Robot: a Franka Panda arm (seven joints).
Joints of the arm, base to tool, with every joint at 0 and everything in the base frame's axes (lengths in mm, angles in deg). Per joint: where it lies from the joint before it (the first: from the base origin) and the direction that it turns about. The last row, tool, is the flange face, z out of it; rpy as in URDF.
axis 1: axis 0 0 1 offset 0.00 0.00 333.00
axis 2: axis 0 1 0 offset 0.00 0.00 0.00
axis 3: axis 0 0 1 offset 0.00 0.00 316.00
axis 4: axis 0 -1 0 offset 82.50 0.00 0.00
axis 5: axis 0 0 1 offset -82.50 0.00 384.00
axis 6: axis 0 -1 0 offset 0.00 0.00 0.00
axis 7: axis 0 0 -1 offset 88.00 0.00 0.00
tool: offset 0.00 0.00 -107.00 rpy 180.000 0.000 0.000
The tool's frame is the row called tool.
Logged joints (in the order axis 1, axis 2, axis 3, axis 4, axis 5, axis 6, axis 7), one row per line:
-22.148 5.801 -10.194 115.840 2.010 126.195 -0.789
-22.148 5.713 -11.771 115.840 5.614 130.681 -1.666
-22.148 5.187 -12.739 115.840 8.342 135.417 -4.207
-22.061 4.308 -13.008 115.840 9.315 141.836 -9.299
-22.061 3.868 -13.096 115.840 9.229 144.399 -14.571
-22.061 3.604 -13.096 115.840 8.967 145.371 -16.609
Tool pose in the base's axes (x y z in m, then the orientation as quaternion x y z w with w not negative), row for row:
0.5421 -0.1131 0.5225 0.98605 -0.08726 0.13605 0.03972
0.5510 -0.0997 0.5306 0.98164 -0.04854 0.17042 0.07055
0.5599 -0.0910 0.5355 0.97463 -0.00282 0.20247 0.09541
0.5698 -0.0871 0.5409 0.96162 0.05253 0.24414 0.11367
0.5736 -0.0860 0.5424 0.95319 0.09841 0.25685 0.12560
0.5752 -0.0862 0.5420 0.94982 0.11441 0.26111 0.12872
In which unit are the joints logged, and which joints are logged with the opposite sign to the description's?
The joints are logged in degrees. Opposite sign: axis 2, axis 3, axis 4, axis 5.
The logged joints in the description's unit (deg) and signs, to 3 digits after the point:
-22.148 -5.801 10.194 -115.840 -2.010 126.195 -0.789
-22.148 -5.713 11.771 -115.840 -5.614 130.681 -1.666
-22.148 -5.187 12.739 -115.840 -8.342 135.417 -4.207
-22.061 -4.308 13.008 -115.840 -9.315 141.836 -9.299
-22.061 -3.868 13.096 -115.840 -9.229 144.399 -14.571
-22.061 -3.604 13.096 -115.840 -8.967 145.371 -16.609

